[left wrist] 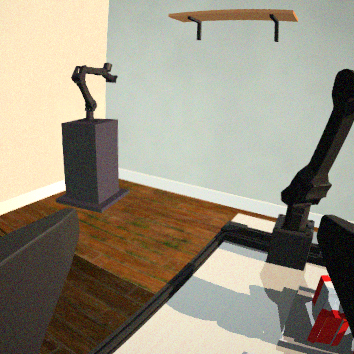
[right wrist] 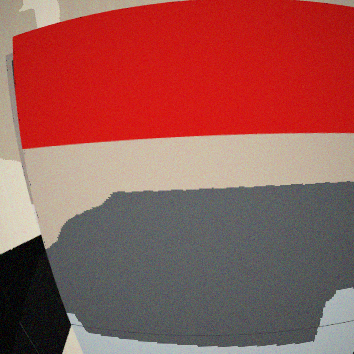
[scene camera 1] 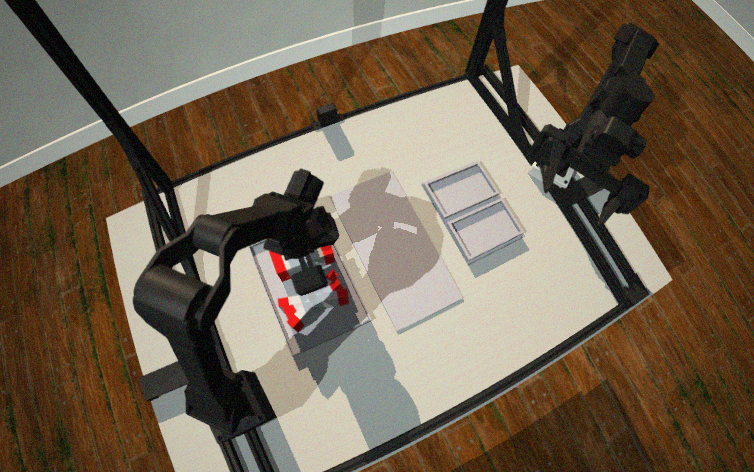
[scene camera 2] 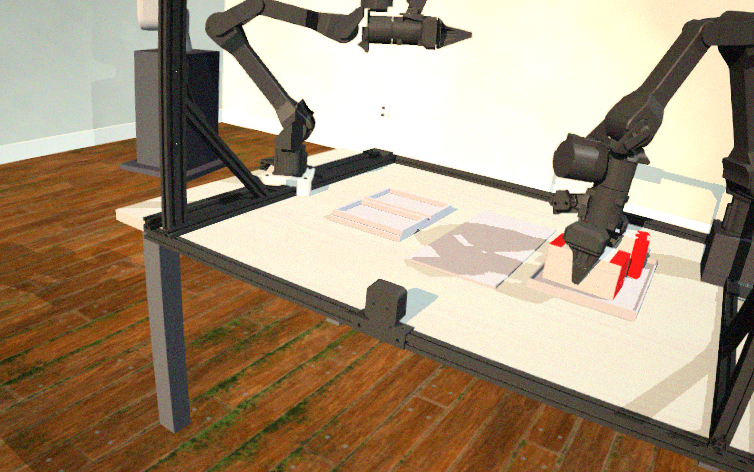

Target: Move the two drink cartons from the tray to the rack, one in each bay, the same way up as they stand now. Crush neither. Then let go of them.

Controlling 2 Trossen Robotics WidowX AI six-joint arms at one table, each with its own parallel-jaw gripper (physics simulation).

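Seen in the pictures: left gripper, fingertip midpoint: (left wrist: 203, 225) (scene camera 1: 573, 208) (scene camera 2: 469, 33); right gripper, fingertip midpoint: (right wrist: 218, 222) (scene camera 1: 303, 255) (scene camera 2: 582, 276); left arm's base, origin of the base link: (scene camera 2: 289, 172); right arm's base, origin of the base link: (left wrist: 294, 224) (scene camera 1: 229, 406) (scene camera 2: 741, 232).
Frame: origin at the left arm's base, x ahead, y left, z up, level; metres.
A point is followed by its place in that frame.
Two red-and-white drink cartons lie in the grey tray (scene camera 1: 338, 328) @[x 0.623, y -0.229, z -0.030 m] (scene camera 2: 562, 291) @[x 0.488, y -0.431, z -0.024 m] at the left of scene camera 1: the far carton (scene camera 1: 278, 263) @[x 0.589, y -0.394, z 0.030 m] and the near carton (scene camera 1: 292, 316) @[x 0.660, y -0.305, z 0.038 m]. My right gripper (scene camera 1: 309, 281) (scene camera 2: 583, 272) @[x 0.538, y -0.377, z -0.020 m] is open and low over the cartons. One of its fingers hangs beside a carton's cream side (scene camera 2: 560, 267) @[x 0.493, y -0.387, z -0.003 m]. That carton (right wrist: 175, 158) @[x 0.505, y -0.363, z 0.030 m] fills the right wrist view. The rack (scene camera 1: 479, 204) @[x 0.211, y -0.117, z -0.026 m] (scene camera 2: 370, 224) @[x 0.185, y -0.218, z -0.022 m] with two empty bays lies at the right. My left gripper (scene camera 1: 553, 164) (scene camera 2: 459, 34) @[x 0.350, y -0.003, z 0.327 m] is open and empty, high up, far from the tray. The cartons (left wrist: 328, 326) @[x 0.556, y -0.265, z 0.014 m] also show in the left wrist view.
A flat pale mat (scene camera 1: 422, 300) @[x 0.478, y -0.116, z -0.032 m] (scene camera 2: 516, 229) @[x 0.474, y -0.148, z -0.032 m] lies between the tray and the rack. A small dark block (scene camera 1: 327, 113) @[x 0.222, y -0.539, z 0.014 m] (scene camera 2: 385, 297) @[x 0.211, y -0.561, z 0.009 m] is fixed to the table's edge. Black frame posts stand at the table's corners.
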